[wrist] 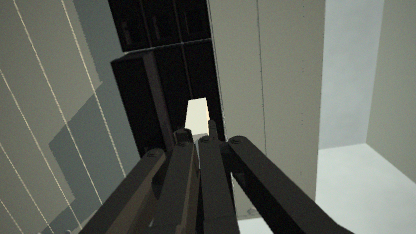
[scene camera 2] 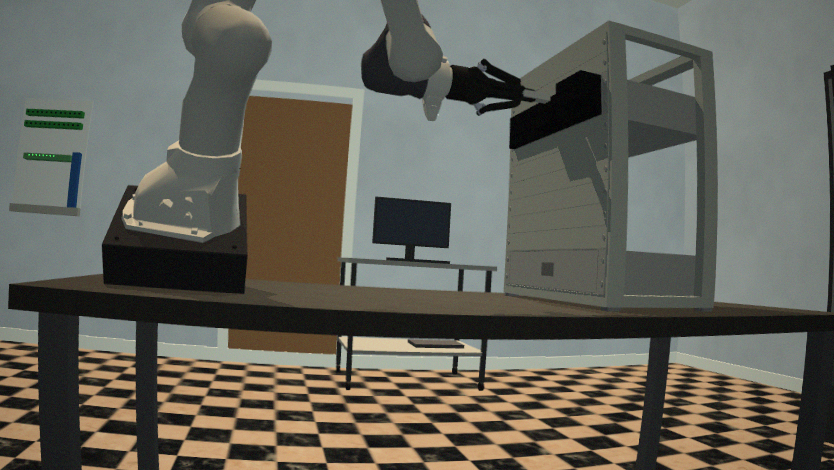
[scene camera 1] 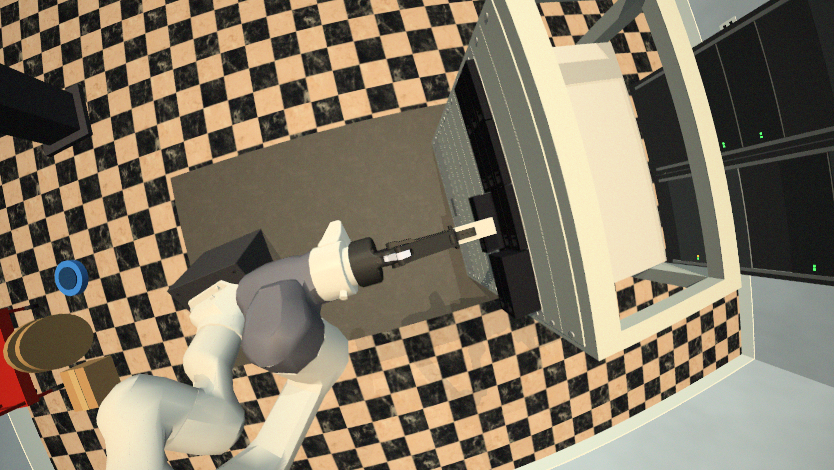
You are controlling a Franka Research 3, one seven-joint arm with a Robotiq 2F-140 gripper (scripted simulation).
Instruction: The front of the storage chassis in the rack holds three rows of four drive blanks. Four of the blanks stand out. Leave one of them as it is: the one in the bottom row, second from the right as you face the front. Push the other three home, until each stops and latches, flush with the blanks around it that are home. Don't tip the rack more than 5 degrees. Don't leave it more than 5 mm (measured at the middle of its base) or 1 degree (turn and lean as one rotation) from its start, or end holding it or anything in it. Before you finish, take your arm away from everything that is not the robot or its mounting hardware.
Labels:
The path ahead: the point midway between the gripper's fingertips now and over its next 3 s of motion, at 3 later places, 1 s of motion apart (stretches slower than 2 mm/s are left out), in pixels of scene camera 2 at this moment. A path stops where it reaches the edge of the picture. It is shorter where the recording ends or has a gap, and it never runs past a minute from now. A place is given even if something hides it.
My gripper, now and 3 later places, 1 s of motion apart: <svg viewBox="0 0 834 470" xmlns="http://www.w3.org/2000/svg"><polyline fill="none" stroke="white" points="547,98 537,91 556,91 564,95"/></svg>

